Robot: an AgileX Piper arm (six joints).
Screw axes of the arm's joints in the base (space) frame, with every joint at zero. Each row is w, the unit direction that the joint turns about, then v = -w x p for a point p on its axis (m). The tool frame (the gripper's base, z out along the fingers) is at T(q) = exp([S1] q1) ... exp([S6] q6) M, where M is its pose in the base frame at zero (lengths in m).
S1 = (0, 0, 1, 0, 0, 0)
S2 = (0, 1, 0, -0.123, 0, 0)
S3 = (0, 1, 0, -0.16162, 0, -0.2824)
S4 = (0.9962, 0, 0.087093, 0, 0.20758, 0)
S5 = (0, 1, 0, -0.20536, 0, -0.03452)
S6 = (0.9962, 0, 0.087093, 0, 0.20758, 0)
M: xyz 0.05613 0 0.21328 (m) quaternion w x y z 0.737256 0 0.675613 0
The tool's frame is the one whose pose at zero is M.
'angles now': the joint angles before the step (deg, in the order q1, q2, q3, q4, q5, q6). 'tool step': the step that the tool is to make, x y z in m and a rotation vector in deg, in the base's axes. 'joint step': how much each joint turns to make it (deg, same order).
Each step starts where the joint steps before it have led.
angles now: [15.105 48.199 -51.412 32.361 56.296 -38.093]
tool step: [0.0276 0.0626 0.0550 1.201 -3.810 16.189]
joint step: [15.220 14.281 -18.777 0.200 0.997 -0.692]
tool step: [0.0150 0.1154 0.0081 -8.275 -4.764 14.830]
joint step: [20.967 20.166 -19.881 -13.158 -0.351 4.967]
